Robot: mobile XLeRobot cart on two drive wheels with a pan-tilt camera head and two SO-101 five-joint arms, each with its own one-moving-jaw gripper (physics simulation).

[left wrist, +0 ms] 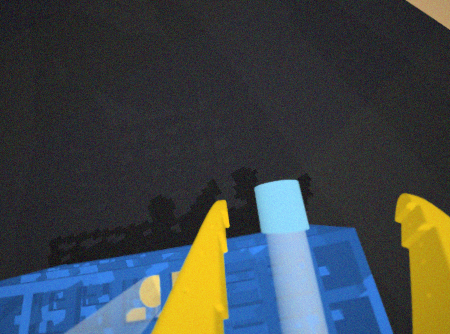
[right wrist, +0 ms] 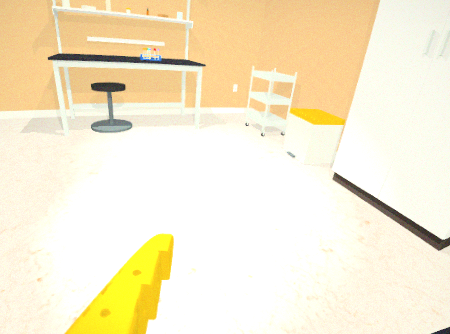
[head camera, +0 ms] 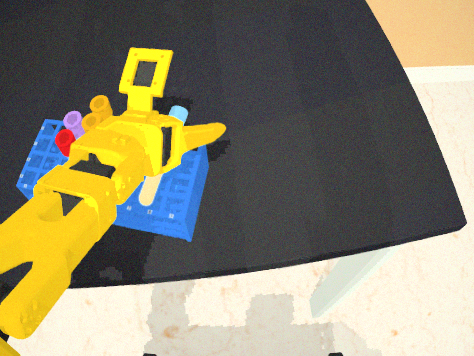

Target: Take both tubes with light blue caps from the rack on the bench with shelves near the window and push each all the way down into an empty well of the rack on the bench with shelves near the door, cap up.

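Places are measured from the left arm's base along level axes (x ahead, y left, z up), in metres.
Where they show: left hand, tool point: (left wrist: 227, 209) (head camera: 157, 115); right hand, tool point: (right wrist: 171, 250).
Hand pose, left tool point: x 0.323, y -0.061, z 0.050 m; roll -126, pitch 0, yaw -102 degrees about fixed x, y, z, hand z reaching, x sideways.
Observation:
After its pixels a point has its place.
A tube with a light blue cap (head camera: 178, 114) @(x 0.314, y -0.086, z 0.061 m) (left wrist: 282, 206) @(x 0.316, y -0.081, z 0.061 m) slants over the right part of the blue rack (head camera: 180, 231) @(x 0.212, y -0.087, z 0.001 m) (left wrist: 240, 245) @(x 0.302, y -0.061, z 0.017 m), its cap toward the back edge. The arm hides its middle in the head view; its pale lower end shows over the rack. My left gripper (head camera: 197, 132) (left wrist: 314, 210) is partly open above the rack. In the left wrist view the tube shows in the gap, nearer the left jaw, with no jaw pressing on it. My right gripper (right wrist: 167, 242) is fully open, one notched jaw showing, over the floor. A small blue rack (right wrist: 150, 58) @(x -3.083, y -0.381, z 0.006 m) with tubes stands on a distant bench.
A red-capped tube (head camera: 65, 140) @(x 0.257, y 0.012, z 0.106 m), a purple-capped tube (head camera: 73, 120) @(x 0.279, y 0.008, z 0.106 m) and two orange-capped tubes (head camera: 100, 104) @(x 0.296, y -0.017, z 0.106 m) (head camera: 91, 121) @(x 0.276, y -0.012, z 0.106 m) stand at the rack's left. The black bench top (head camera: 300, 150) @(x 0.317, y -0.218, z -0.013 m) ends at right and front. A stool (right wrist: 108, 87) @(x -2.973, y -0.806, z -0.296 m), white cart (right wrist: 272, 76) @(x -2.849, y 0.927, z -0.064 m), bin (right wrist: 312, 140) @(x -2.073, y 1.083, z -0.528 m) and cabinet (right wrist: 400, 125) @(x -1.345, y 1.183, z -0.149 m) stand beyond.

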